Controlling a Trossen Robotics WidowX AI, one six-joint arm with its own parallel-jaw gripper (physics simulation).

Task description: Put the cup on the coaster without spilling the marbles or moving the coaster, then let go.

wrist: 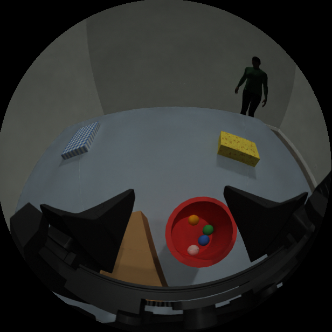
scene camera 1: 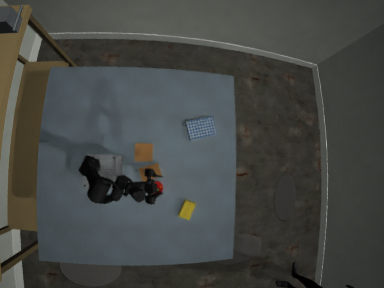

Labels:
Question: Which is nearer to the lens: the red cup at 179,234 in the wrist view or the yellow sponge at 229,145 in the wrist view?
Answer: The red cup.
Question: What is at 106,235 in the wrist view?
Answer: The gripper.

